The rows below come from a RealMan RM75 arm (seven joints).
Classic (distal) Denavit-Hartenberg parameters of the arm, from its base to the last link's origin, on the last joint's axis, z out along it. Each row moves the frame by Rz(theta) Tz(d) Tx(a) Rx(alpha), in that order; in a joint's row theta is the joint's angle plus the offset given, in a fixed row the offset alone. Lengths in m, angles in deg.
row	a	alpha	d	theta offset
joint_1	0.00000	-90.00	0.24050	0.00
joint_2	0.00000	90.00	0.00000	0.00
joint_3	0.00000	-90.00	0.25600	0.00
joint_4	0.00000	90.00	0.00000	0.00
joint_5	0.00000	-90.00	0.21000	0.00
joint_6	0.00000	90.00	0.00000	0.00
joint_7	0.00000	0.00	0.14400	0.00
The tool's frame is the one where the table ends.
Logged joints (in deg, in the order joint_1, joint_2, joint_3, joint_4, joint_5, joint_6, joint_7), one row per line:
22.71 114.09 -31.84 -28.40 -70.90 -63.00 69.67
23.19 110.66 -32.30 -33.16 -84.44 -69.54 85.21
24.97 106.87 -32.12 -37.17 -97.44 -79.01 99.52
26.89 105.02 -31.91 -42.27 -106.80 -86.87 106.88
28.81 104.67 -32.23 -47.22 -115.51 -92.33 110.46
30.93 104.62 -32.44 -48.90 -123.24 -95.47 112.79
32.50 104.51 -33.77 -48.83 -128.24 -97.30 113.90
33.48 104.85 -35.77 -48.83 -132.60 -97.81 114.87
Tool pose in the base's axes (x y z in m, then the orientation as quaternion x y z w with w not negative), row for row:
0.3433 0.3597 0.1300 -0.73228 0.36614 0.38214 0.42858
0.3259 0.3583 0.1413 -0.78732 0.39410 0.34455 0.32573
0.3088 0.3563 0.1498 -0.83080 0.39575 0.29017 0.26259
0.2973 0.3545 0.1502 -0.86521 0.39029 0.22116 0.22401
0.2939 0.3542 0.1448 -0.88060 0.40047 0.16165 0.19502
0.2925 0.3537 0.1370 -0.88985 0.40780 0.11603 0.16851
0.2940 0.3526 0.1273 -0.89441 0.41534 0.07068 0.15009
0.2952 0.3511 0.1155 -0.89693 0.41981 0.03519 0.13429
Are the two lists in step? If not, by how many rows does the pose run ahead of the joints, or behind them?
The pose runs 1 row ahead of the joints: the pose in row i belongs to the joints in row i + 1.
